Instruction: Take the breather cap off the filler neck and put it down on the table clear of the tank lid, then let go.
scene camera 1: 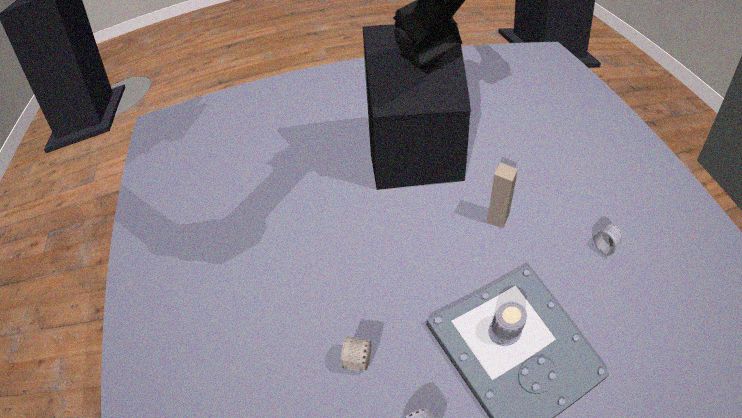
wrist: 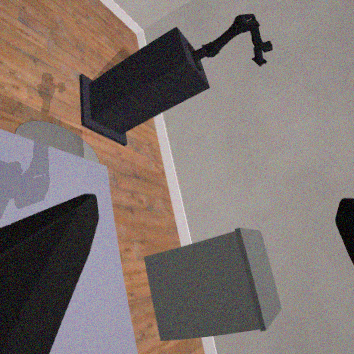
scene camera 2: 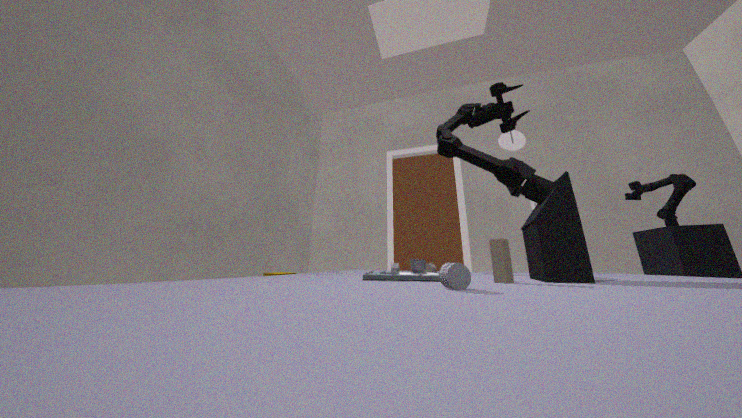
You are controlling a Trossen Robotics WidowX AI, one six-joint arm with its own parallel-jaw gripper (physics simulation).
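Pixels of known places: gripper, fingertip midpoint: [wrist: 221,208] [scene camera 2: 525,97]; arm's base, link origin: [scene camera 1: 421,48] [scene camera 2: 548,193].
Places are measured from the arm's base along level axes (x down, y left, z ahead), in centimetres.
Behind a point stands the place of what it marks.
The breather cap [scene camera 1: 511,314] {x 19.0, y 0.3, z 39.4 cm} [scene camera 2: 417,263] {x 20.4, y 2.7, z 39.4 cm}, grey with a cream round top, sits upright on the filler neck, whose dark lower part [scene camera 1: 505,336] {x 21.1, y -1.0, z 41.4 cm} shows under it in scene camera 1. The neck stands on a white sheet [scene camera 1: 488,358] {x 23.5, y -3.7, z 42.9 cm} on the grey-green tank lid [scene camera 1: 451,337] {x 23.5, y -7.6, z 37.6 cm} [scene camera 2: 397,277] {x 24.1, y 11.4, z 44.2 cm}. My gripper [scene camera 2: 525,98] {x -36.2, y -1.2, z -1.1 cm} [wrist: 221,208] {x -36.2, y -1.2, z -1.1 cm} is open and empty, high above the table near my own base and far from the cap. Its fingers point away from the lid. The cap and lid do not show in the wrist view.
A beige block [scene camera 1: 501,197] {x 18.3, y 7.2, z 18.9 cm} [scene camera 2: 502,261] {x 19.8, y 10.1, z 17.9 cm} stands between my black base [scene camera 1: 419,147] {x 16.3, y -2.6, z 6.0 cm} [scene camera 2: 555,238] {x 14.2, y 6.4, z 3.7 cm} and the lid. A beige ribbed round part [scene camera 1: 355,354] {x 20.6, y -21.1, z 37.9 cm} lies left of the lid, a grey ring [scene camera 1: 615,233] {x 20.4, y 26.3, z 31.3 cm} right of it. Another ribbed part [scene camera 1: 416,414] {x 20.3, y -16.0, z 49.1 cm} is cut off at the bottom edge.
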